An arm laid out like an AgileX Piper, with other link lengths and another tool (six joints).
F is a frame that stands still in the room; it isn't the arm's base.
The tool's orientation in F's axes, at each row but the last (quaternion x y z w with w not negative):
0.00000, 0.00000, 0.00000, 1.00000
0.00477, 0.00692, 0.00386, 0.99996
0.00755, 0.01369, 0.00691, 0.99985
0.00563, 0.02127, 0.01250, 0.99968
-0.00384, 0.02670, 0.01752, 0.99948
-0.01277, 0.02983, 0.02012, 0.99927
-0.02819, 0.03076, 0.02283, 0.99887
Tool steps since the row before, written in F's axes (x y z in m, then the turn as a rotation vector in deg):
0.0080, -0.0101, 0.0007, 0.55, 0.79, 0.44
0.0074, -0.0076, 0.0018, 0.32, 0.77, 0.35
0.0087, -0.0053, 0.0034, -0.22, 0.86, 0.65
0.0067, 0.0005, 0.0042, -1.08, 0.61, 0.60
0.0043, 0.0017, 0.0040, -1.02, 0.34, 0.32
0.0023, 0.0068, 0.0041, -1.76, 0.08, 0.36
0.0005, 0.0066, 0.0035, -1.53, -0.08, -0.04
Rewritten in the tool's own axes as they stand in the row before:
0.0080, -0.0101, 0.0007, 0.55, 0.79, 0.44
0.0073, -0.0076, 0.0020, 0.32, 0.77, 0.35
0.0085, -0.0054, 0.0037, -0.23, 0.87, 0.63
0.0065, 0.0004, 0.0045, -1.09, 0.64, 0.55
0.0041, 0.0015, 0.0042, -1.02, 0.37, 0.27
0.0023, 0.0066, 0.0044, -1.77, 0.14, 0.26
0.0006, 0.0064, 0.0039, -1.53, -0.01, -0.14

